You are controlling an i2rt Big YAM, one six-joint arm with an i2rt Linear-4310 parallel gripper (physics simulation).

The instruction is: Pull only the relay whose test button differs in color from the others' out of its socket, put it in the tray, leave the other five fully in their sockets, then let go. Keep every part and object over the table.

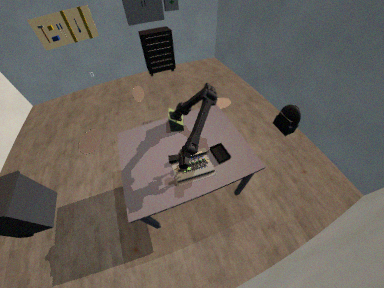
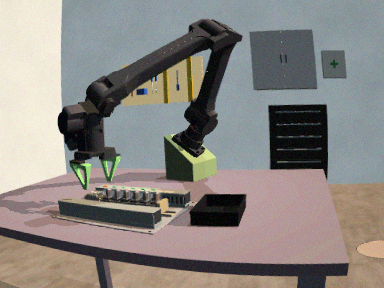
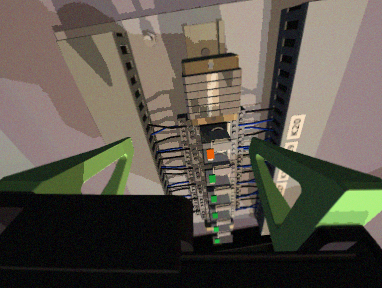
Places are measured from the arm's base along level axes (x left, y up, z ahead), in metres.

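Pixels of known places: gripper, fingertip midpoint: [image 2: 97,185] [image 3: 191,143]; arm's base, link origin: [image 1: 175,116] [image 2: 187,145].
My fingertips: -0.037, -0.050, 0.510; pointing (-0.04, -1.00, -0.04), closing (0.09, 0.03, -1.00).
Ahead of a thing's pixels: the offset from my fingertips to its top centre, as dx, dy, dz. "*": to the spot under its first point. Level surfaces: height alone.
The relay with the orange test button @(+0.014, -0.003, -0.024) [image 3: 210,154] is at the near end of the relay row, beside the terminal blocks @(-0.031, -0.026, -0.022) [image 3: 212,95], and looks seated in its socket. The other relays @(+0.105, -0.003, -0.027) [image 3: 220,199] have green buttons, run away in line behind it and look seated. They sit on the panel board @(+0.067, -0.062, -0.026) [image 2: 142,230] between two grey ducts. My gripper [image 2: 98,184] [image 3: 191,143] is open and empty, above the orange-button end of the row. Its fingers stand wide on either side of the row. The black tray @(+0.325, -0.038, -0.069) [image 1: 220,153] [image 2: 215,218] is empty, beside the panel on the side away from my gripper.
The front duct @(+0.070, -0.030, +0.063) [image 2: 107,213] stands up along the panel's edge, and the rear duct @(* +0.197, -0.047, -0.101) [image 2: 179,199] runs behind the relays. Blue and black wires run from the sockets to both ducts. My arm's green base block [image 2: 190,167] stands at the table's far side. The table @(dy -0.073) [image 2: 295,225] extends beyond the tray.
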